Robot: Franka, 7 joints.
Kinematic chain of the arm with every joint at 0, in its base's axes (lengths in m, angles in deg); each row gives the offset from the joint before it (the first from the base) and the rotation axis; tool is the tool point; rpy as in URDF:
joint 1: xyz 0 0 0.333 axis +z
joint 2: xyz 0 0 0 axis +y
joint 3: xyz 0 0 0.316 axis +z
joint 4: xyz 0.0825 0 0 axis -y
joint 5: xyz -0.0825 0 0.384 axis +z
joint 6: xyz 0 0 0 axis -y
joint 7: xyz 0.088 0 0 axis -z
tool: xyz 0 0 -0.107 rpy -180 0 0
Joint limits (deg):
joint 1: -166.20..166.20
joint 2: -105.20..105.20
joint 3: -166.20..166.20
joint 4: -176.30..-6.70
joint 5: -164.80..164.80
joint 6: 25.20..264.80
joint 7: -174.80..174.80
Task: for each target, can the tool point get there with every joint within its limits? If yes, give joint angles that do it. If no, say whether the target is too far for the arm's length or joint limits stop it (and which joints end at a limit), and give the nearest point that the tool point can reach.
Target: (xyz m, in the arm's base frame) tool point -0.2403 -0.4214 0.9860
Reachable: yes | joints -15.13 -4.82 -91.45 -59.21 74.77 164.75 -104.71
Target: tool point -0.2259 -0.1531 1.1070
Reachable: yes | joints -27.88 -7.97 -72.25 -23.93 103.16 183.62 -27.12
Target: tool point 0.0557 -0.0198 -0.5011
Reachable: no: joint limits stop it (at a limit: joint 2) | nearest point 0.1084 -0.0385 -0.3334 | short by 0.177 m
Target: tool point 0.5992 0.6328 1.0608
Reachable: no: too far | nearest point 0.4527 0.4781 0.8829 | short by 0.278 m
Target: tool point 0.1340 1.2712 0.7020
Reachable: no: too far | nearest point 0.0864 0.8197 0.5709 | short by 0.473 m
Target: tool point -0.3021 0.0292 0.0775
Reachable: yes | joints -140.28 57.23 -18.53 -158.42 46.30 238.26 97.32
